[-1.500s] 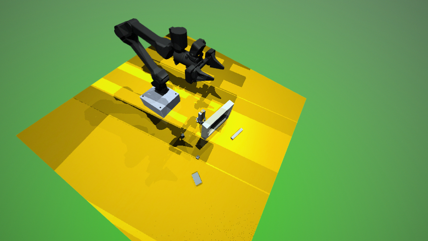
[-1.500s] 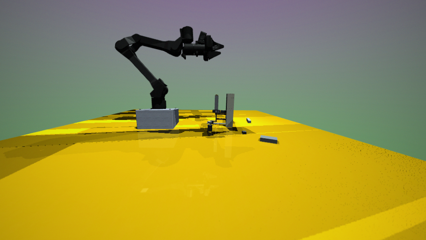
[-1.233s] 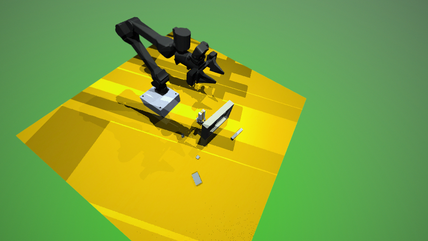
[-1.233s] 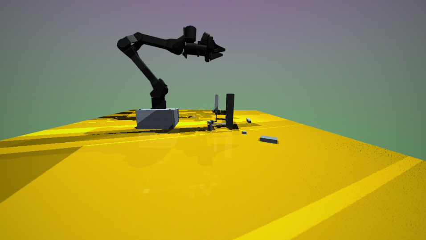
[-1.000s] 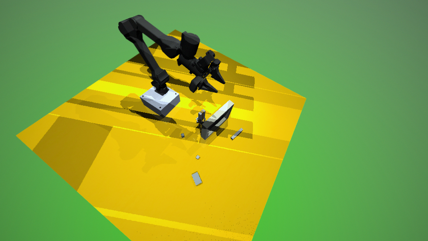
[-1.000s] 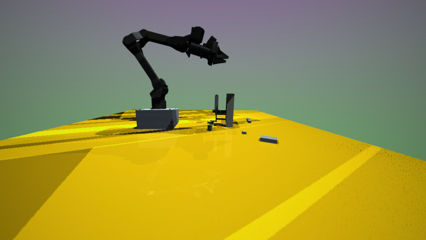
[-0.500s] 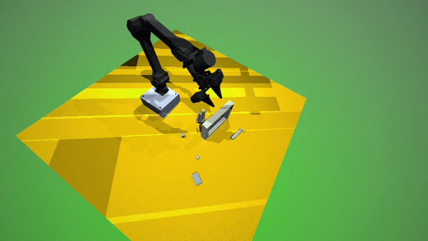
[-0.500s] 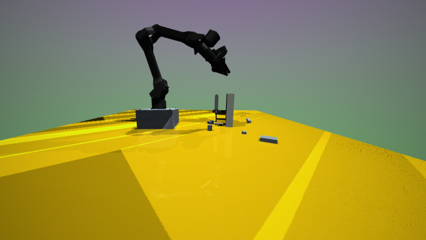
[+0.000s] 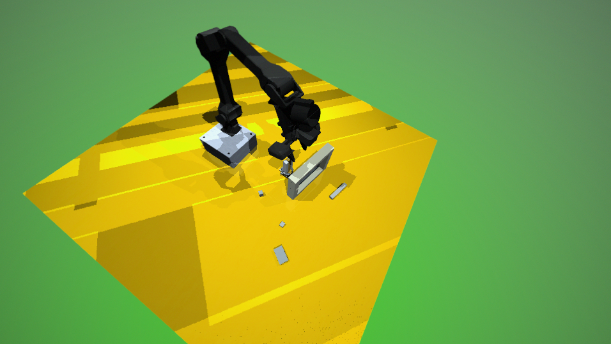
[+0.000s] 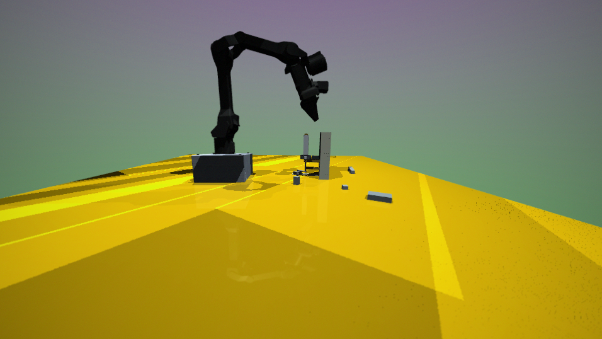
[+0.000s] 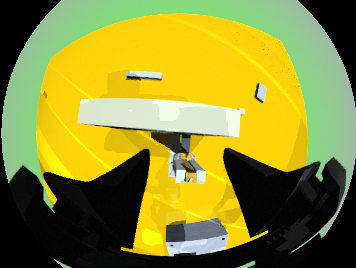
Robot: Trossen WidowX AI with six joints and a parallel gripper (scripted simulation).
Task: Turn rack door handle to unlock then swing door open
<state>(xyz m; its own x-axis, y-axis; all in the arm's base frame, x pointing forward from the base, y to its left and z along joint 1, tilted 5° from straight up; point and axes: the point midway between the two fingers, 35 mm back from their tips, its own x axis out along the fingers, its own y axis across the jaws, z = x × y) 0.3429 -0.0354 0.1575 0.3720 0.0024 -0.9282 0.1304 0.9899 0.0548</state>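
My gripper tip is now 12 cm above the upright handle, 4 cm past it and 1 cm to the left of it. Also, from my gripper tip: thin bar 21 cm below, 18 cm ahead, 6 cm to the left; then flat plate 29 cm to the right, 21 cm below, 11 cm ahead.
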